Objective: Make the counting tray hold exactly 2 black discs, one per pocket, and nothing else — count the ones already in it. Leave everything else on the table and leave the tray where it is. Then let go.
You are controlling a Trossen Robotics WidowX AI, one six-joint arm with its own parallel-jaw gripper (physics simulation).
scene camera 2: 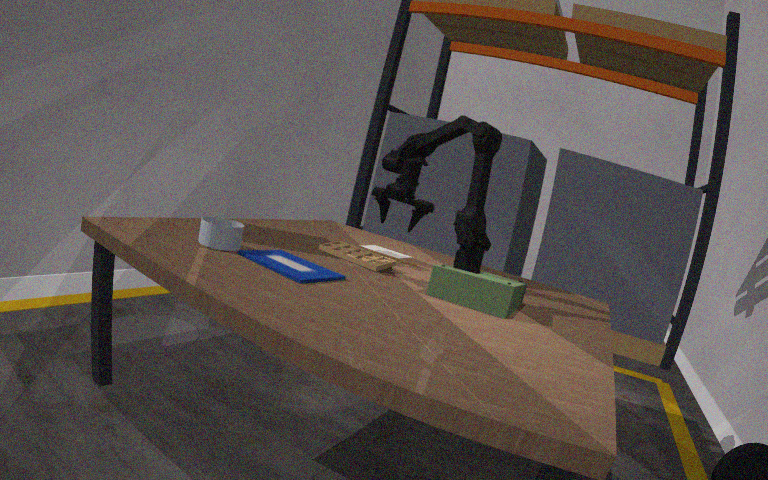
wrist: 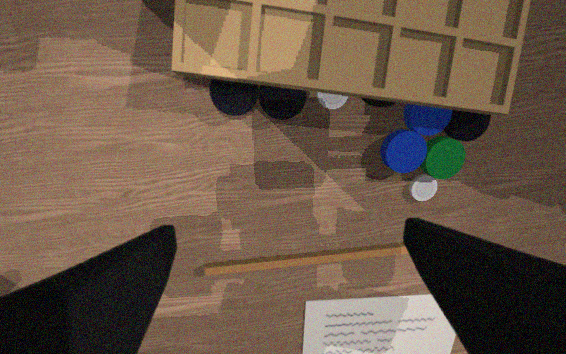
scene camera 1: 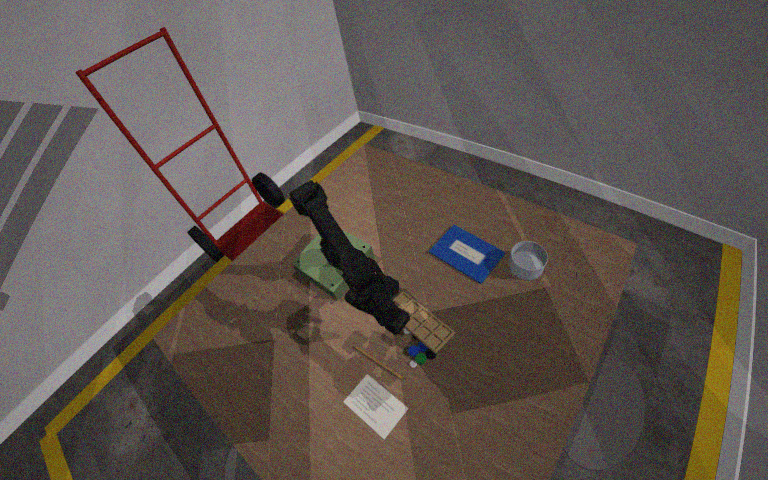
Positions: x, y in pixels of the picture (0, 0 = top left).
Labels:
counting tray: scene camera 2; wrist 469, 63; scene camera 1
bowl: scene camera 2; scene camera 1; not seen in the wrist view (out of frame)
same spot on counting tray: point(scene camera 1: 433, 333) = point(scene camera 2: 341, 246)
same spot on bowl: point(scene camera 2: 218, 233) = point(scene camera 1: 522, 245)

